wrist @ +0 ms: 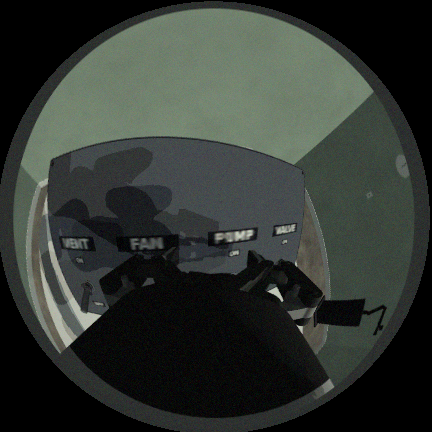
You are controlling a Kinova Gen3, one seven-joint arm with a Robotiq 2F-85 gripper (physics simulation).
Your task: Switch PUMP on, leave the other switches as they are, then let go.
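Places are measured from the arm's base along level axes (x ahead, y left, z up), in millimetres.
Where they show: gripper, fingertip midpoint: (212, 256).
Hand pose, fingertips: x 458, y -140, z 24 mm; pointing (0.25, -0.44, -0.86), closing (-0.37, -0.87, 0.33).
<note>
After its pixels a point has its place.
A dark grey switch panel (250, 185) @(y -221, x 532, z 49 mm) fills the middle of the wrist view. On it are the labels VENT (77, 244) @(y 45, x 519, z 15 mm), FAN (147, 243) @(y -69, x 497, z 16 mm), PUMP (233, 236) @(y -182, x 473, z 16 mm) and VALVE (285, 229) @(y -300, x 447, z 15 mm), from left to right. My gripper (212, 256) @(y -140, x 458, z 24 mm) is open and empty in front of the lower part of the panel. Its right fingertip is just right of the small ON mark (234, 253) @(y -181, x 449, z 3 mm) under PUMP, its left one near FAN. The VENT lever (86, 298) @(y 62, x 442, z 3 mm) shows at the lower left. The PUMP, FAN and VALVE levers are hidden behind the gripper, so their positions cannot be told.
A pale surface with a brown strip (315, 240) shows beside the panel. Green walls (200, 75) rise behind and to the right, with a round pale disc (402, 166) at the far right. A black box-like object (341, 312) with a thin bent arm shows at the lower right.
</note>
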